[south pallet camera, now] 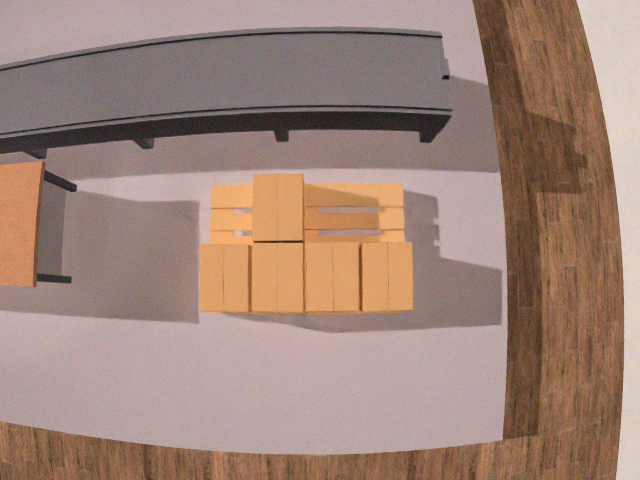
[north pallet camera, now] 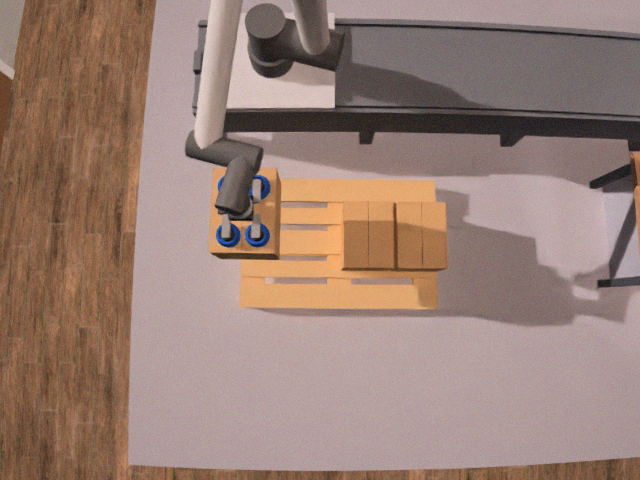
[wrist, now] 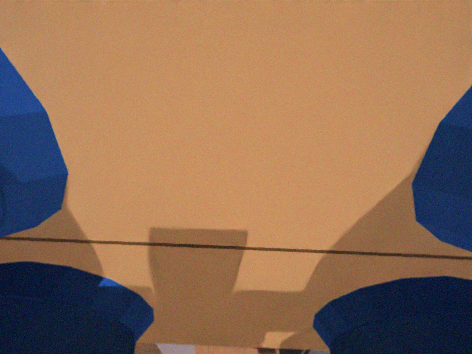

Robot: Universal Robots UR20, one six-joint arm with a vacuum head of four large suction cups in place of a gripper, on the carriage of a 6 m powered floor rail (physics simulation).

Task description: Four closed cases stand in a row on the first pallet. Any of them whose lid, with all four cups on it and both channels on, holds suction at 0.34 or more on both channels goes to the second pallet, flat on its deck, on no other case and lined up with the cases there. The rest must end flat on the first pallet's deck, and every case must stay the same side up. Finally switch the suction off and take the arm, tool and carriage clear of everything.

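Frame: origin at the arm's base, x ahead, y left, z up, level; centimetres.
Where they show: hand at its tool point: (wrist: 236, 220); arm's base at its link origin: (north pallet camera: 272, 58).
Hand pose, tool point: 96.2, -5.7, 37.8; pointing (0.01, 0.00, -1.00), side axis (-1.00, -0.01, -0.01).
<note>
Each offset is from my tool point to the top centre of the thing, as dx, dy, dz. Level surfaces: height alone.
My vacuum gripper (north pallet camera: 241, 210) has its four blue cups on the lid of a closed case @(-0.9, -0.6, +2.5) (north pallet camera: 269, 211) (wrist: 235, 125) and holds it level, raised above the left end of the first pallet (north pallet camera: 336, 297). The case overhangs that pallet's left edge. Two closed cases, one @(+0.6, +59.8, -55.5) (north pallet camera: 368, 235) left of the other @(+0.9, +90.1, -55.5) (north pallet camera: 421, 235), stand side by side at the pallet's right. On the second pallet (south pallet camera: 232, 196), several closed cases stand in a front row, among them a left one (south pallet camera: 223, 277) and a right one (south pallet camera: 387, 276). Another case (south pallet camera: 277, 206) stands behind the row's second case from the left.
The floor rail (north pallet camera: 465, 72) (south pallet camera: 284, 67) runs behind both pallets. The carriage (north pallet camera: 310, 87) is at its left end in the north view. A wooden table @(dz -41.8) (south pallet camera: 15, 222) with dark legs stands between the pallets. The arm reaches over the rail's front edge.
</note>
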